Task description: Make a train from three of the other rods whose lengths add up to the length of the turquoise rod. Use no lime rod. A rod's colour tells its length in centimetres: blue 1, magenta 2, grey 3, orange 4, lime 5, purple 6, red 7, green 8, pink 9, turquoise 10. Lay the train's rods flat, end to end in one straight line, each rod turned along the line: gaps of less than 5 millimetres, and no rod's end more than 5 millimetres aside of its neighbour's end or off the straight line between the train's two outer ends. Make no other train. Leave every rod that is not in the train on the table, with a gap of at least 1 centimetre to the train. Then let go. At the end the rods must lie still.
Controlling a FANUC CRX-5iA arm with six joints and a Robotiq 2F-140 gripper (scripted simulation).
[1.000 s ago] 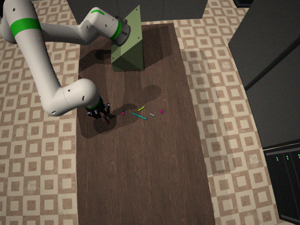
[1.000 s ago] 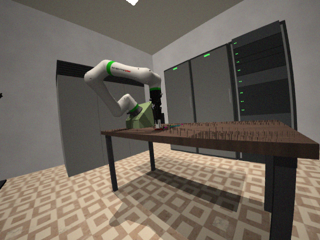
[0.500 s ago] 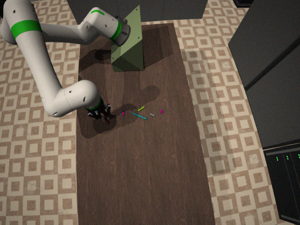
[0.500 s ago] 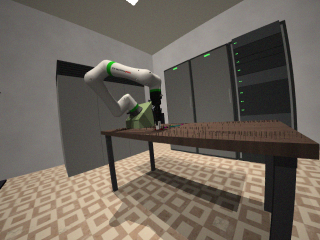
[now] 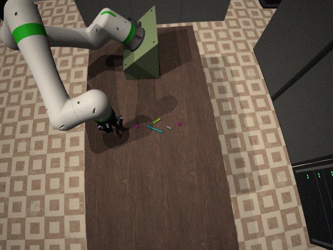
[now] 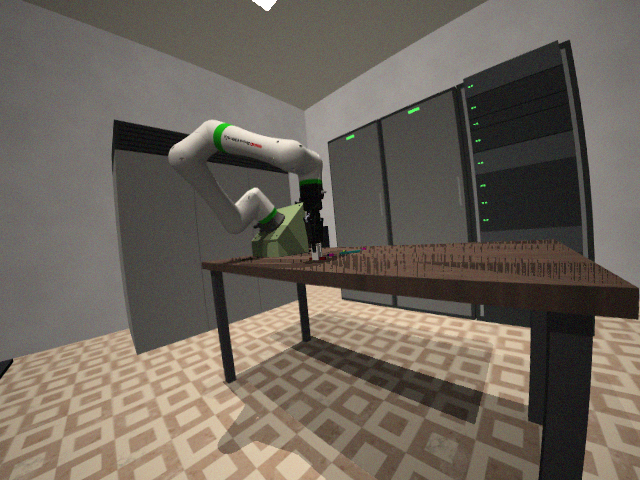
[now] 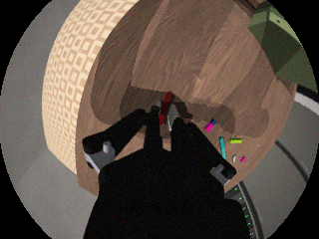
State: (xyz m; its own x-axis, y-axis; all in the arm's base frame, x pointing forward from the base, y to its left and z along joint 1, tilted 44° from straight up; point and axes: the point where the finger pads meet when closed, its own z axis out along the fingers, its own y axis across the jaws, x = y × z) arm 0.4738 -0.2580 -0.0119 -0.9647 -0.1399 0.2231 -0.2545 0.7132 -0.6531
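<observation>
My gripper is now 3 cm above the red rod. The rest, counted from my hand: lime rod (3 cm behind, 23 cm to the left, 3 cm below); then small blue rod (3 cm behind, 11 cm to the left, 3 cm below); then turquoise rod (1 cm ahead, 21 cm to the left, 3 cm below).
</observation>
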